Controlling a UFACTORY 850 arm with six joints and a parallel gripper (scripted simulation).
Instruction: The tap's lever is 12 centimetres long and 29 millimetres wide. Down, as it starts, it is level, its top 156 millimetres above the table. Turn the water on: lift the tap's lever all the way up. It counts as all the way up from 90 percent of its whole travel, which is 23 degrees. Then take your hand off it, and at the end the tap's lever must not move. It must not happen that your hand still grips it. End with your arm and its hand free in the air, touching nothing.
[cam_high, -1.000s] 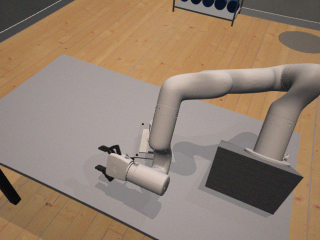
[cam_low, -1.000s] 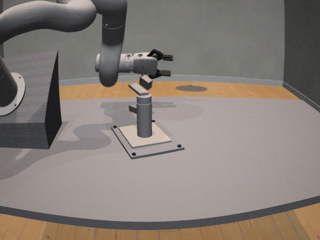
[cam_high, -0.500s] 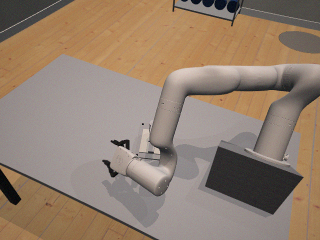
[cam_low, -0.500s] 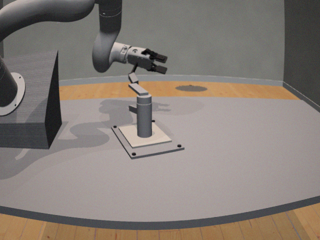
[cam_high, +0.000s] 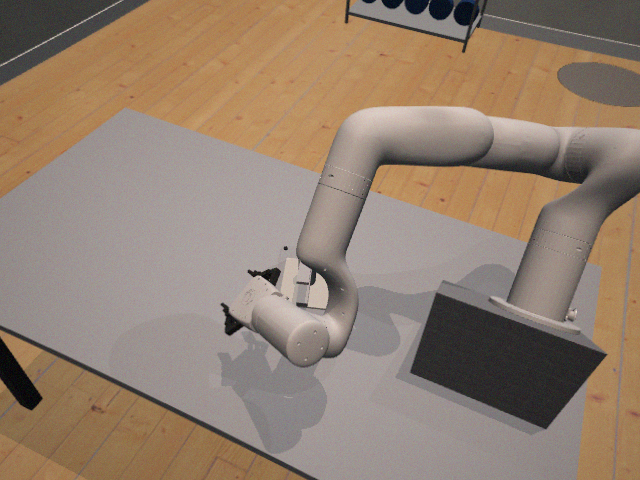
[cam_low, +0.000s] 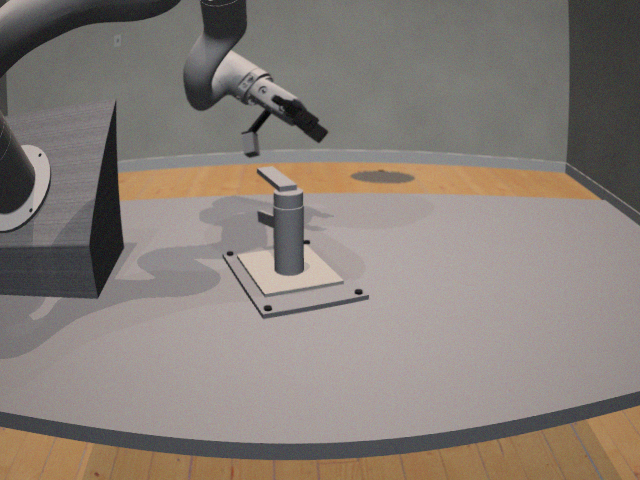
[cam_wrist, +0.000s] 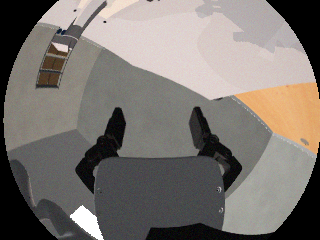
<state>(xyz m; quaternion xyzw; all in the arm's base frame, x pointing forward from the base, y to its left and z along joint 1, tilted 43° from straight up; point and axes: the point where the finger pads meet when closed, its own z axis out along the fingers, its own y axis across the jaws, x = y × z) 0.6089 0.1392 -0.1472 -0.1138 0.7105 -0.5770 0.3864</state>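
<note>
Now: hand 80 mm past the tap lever, 200 mm to the left of it and 60 mm above it.
</note>
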